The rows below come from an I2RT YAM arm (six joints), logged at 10 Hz.
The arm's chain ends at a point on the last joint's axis. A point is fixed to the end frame.
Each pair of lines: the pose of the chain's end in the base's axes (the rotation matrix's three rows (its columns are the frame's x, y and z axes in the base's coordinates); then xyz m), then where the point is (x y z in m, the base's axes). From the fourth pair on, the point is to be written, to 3 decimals.
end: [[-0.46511 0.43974 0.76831], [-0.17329 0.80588 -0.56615], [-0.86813 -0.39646 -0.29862]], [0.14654 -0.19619 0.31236]
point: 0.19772 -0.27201 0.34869
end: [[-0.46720 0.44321 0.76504], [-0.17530 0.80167 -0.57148], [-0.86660 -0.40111 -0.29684]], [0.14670 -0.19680 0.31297]
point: 0.19755 -0.27269 0.34960
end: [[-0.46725 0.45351 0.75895], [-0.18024 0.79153 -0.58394], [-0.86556 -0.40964 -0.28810]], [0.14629 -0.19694 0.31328]
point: 0.19616 -0.27298 0.35095
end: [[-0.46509 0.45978 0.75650], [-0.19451 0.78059 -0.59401], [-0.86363 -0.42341 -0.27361]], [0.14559 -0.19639 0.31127]
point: 0.195 -0.272 0.351
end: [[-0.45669 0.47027 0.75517], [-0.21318 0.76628 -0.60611], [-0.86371 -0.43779 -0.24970]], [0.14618 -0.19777 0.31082]
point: 0.194 -0.273 0.353
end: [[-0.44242 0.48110 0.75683], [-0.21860 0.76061 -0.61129], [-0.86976 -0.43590 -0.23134]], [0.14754 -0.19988 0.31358]
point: 0.195 -0.275 0.357
